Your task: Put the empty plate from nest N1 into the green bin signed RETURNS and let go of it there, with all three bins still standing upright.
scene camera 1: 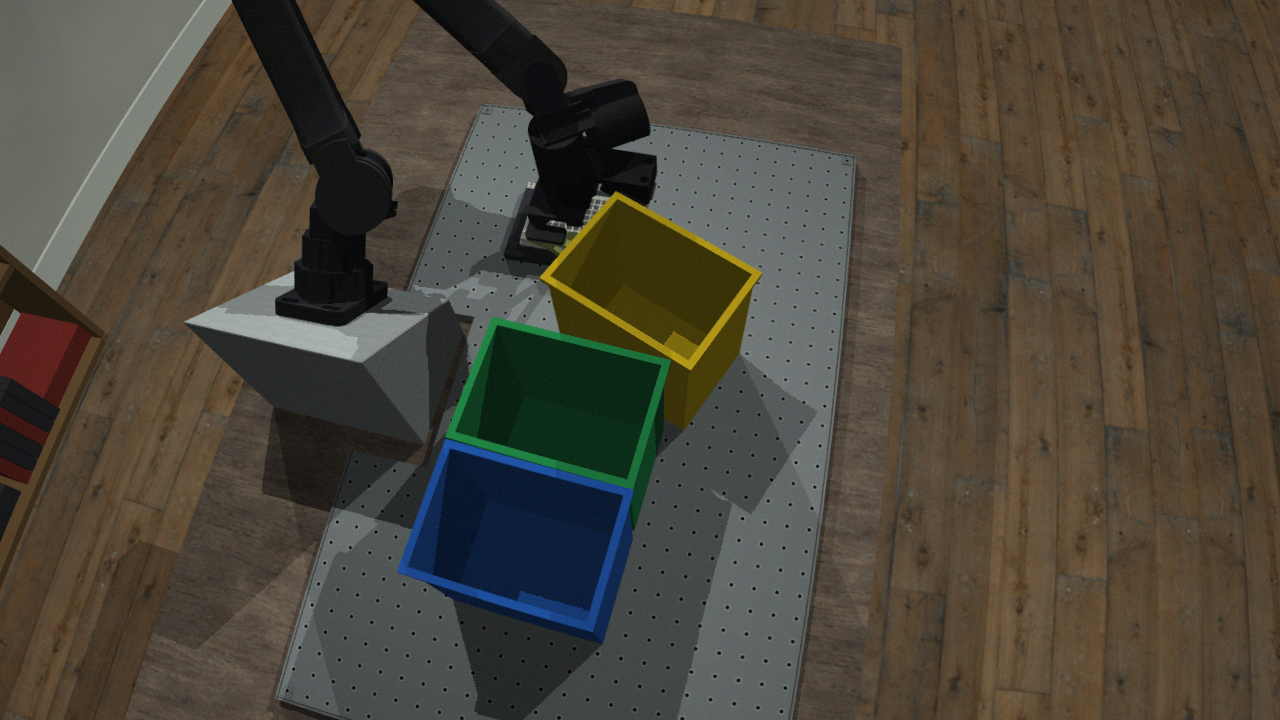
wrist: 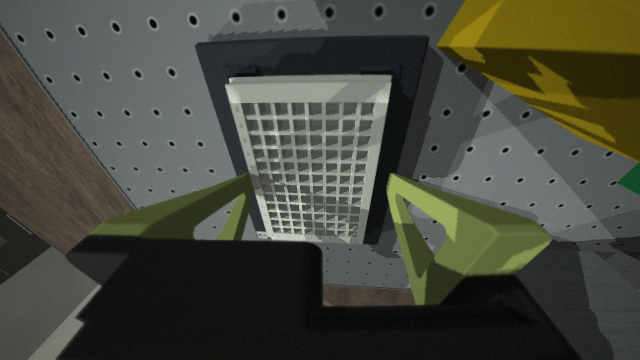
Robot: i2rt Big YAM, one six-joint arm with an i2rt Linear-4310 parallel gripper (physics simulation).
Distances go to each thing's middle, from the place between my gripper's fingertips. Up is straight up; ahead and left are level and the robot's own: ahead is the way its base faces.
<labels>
Now: hand 1 cm to the right of the plate (scene camera 1: 597,202). From my hand the other things lie so: green bin (scene camera 1: 583,407) (30 cm to the right, 7 cm ahead, 7 cm above); yellow bin (scene camera 1: 632,279) (15 cm to the right, 13 cm ahead, 7 cm above); dark nest (scene camera 1: 539,256) (2 cm below, 1 cm to the left).
</labels>
